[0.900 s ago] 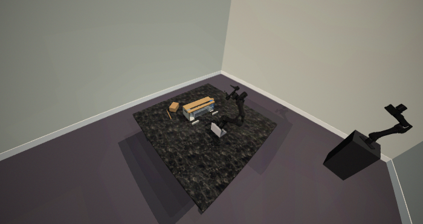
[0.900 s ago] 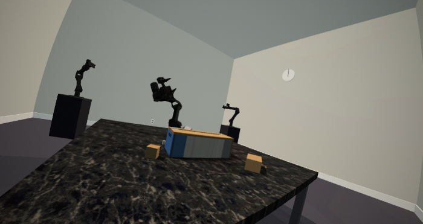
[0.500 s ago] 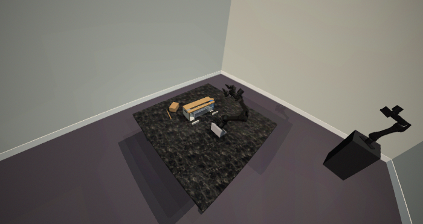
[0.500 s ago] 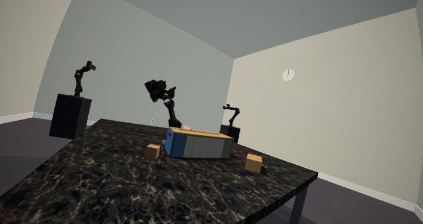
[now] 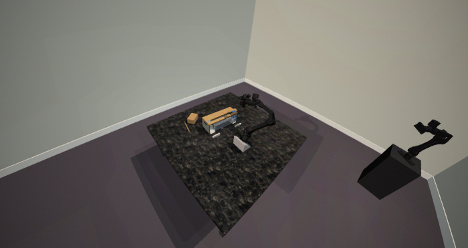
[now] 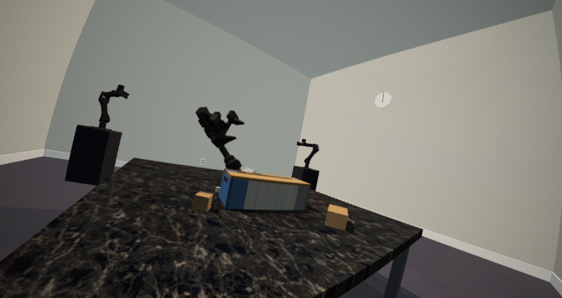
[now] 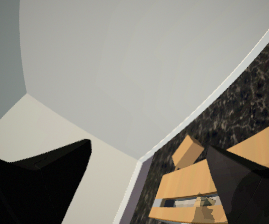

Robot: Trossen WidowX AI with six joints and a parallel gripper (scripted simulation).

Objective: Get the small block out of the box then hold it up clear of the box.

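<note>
My gripper tip is 25 cm above the box, 16 cm to the right of it and 1 cm short of it. The rest, counted from my gripper tip: thin brown stick (52 cm to the left, 31 cm below, 18 cm ahead).
</note>
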